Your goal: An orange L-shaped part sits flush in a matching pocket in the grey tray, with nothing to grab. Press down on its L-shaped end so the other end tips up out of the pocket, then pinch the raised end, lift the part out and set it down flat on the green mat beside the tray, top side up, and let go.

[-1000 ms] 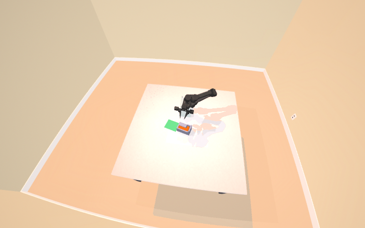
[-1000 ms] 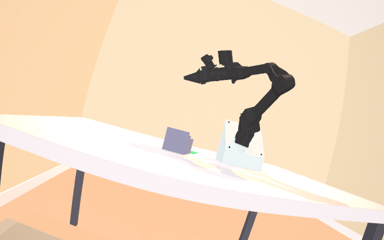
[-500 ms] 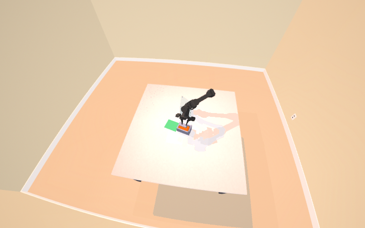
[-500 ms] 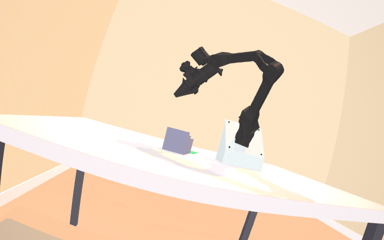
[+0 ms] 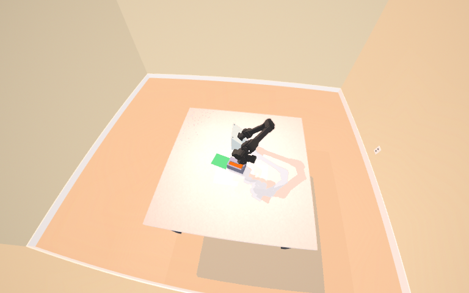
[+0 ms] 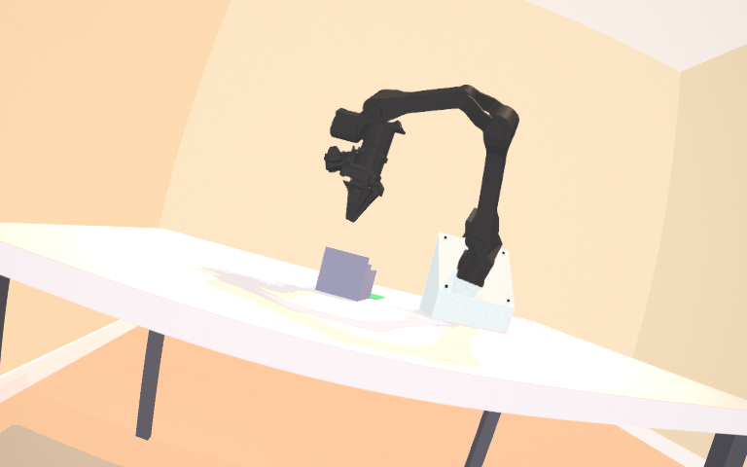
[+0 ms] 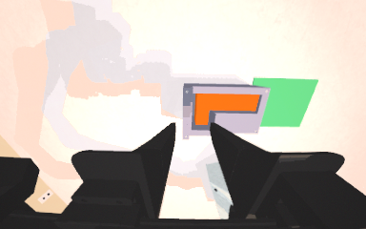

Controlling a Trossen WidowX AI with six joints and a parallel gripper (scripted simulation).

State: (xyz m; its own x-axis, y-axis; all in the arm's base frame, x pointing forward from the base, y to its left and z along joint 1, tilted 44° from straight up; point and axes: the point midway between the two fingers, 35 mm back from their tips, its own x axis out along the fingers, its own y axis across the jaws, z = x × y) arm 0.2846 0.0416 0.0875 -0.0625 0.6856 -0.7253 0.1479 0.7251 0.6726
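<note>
The orange L-shaped part is 10 cm below my gripper tip, 5 cm to the right of it and 2 cm behind it. From my gripper tip the other things lie so: green mat 21 cm to the right, 16 cm below, 5 cm behind.
</note>
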